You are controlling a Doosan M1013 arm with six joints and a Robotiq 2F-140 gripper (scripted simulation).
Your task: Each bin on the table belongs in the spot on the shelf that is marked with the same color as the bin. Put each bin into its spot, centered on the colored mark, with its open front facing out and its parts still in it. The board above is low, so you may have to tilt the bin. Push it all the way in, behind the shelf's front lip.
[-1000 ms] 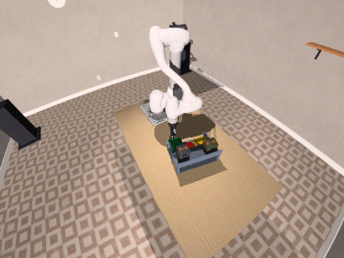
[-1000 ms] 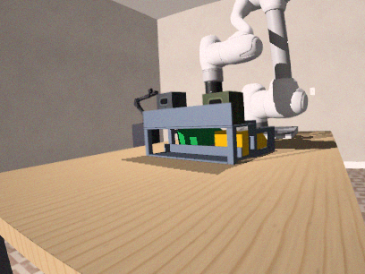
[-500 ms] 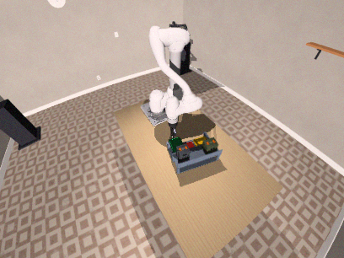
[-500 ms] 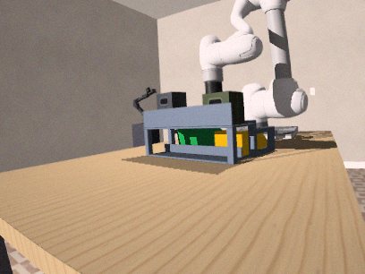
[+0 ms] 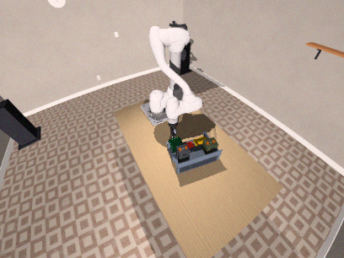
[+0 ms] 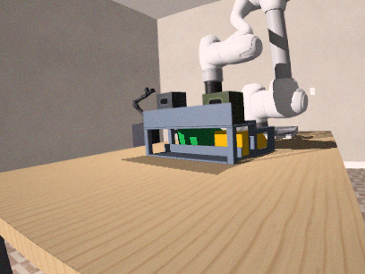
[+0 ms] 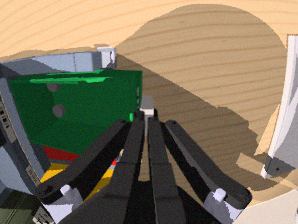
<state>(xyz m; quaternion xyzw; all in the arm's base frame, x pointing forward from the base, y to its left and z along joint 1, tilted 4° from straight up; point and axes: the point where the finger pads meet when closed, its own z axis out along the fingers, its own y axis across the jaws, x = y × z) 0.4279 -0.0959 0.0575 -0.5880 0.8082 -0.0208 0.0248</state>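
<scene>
Right now my hand is 9 cm short of the green bin, 3 cm to the left of it and 1 cm above it. The rest, counted from my hand: dark box 23 cm ahead, 8 cm to the right, 10 cm above; then yellow bin 22 cm ahead, 17 cm to the left, 2 cm below.
</scene>
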